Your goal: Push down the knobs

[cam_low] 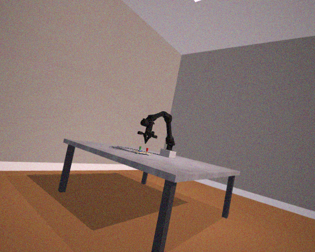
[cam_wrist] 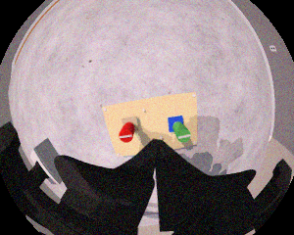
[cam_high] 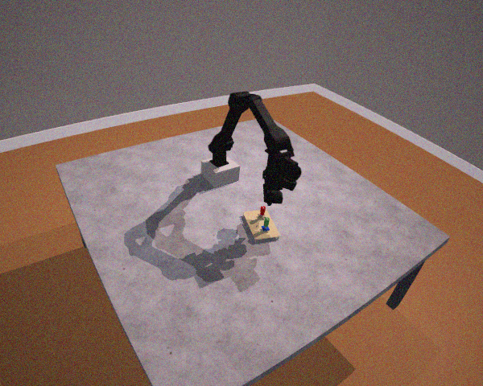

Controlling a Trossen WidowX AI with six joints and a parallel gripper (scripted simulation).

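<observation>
My gripper tip is 50 mm above the green knob, 30 mm to the left of it and 30 mm short of it. Also, from my gripper tip: red knob: 50 mm below, 40 mm behind, 10 mm to the left.
</observation>
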